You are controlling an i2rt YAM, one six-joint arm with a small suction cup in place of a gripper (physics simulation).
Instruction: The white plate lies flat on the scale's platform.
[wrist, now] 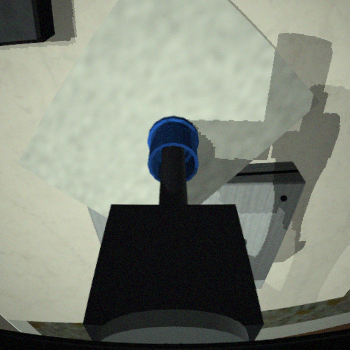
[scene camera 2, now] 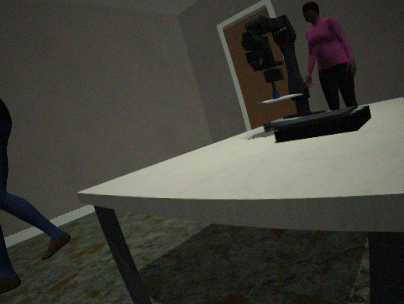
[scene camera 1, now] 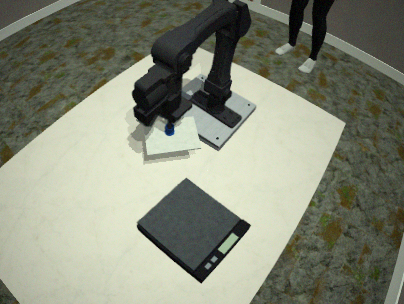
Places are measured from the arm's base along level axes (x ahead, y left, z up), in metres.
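Pixels of known places: hand, its tool point: (wrist: 172,130) (scene camera 2: 277,101) (scene camera 1: 169,134); arm's base, origin of its link: (scene camera 2: 304,115) (scene camera 1: 214,109).
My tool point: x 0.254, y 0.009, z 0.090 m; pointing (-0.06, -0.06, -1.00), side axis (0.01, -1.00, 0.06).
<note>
For each thing: its top centre in the pictures, then the offset to it from my tool point. Level surfaces: height alone.
- white plate, centre of its top: (wrist: 155,137) (scene camera 1: 171,133) (scene camera 2: 278,96) dx +0.005, dy +0.010, dz +0.015 m
- dark grey scale, centre of its top: (scene camera 1: 194,225) (scene camera 2: 323,114) dx +0.150, dy +0.215, dz -0.075 m
- table, height of its surface: dz -0.120 m
The white plate (scene camera 1: 172,142) (scene camera 2: 284,99) (wrist: 125,75) hangs roughly level in the air above the table, in front of the arm's base. My gripper (scene camera 1: 170,130) (scene camera 2: 276,95) (wrist: 173,147), a blue suction cup, is on the plate's upper face and holds it. The plate's shadow lies on the table, apart from it. The dark grey scale (scene camera 1: 190,220) (scene camera 2: 325,126) (wrist: 22,20) lies flat on the table, nearer to scene camera 1 than the plate. Its platform is bare, and a corner of the scale shows at the top left in the wrist view.
The arm's metal base plate (scene camera 1: 235,112) (wrist: 257,215) is on the table (scene camera 1: 90,200) (scene camera 2: 210,175) beside the held plate, and partly under it in the wrist view. The scale's display and buttons face one side. People stand beyond the table.
</note>
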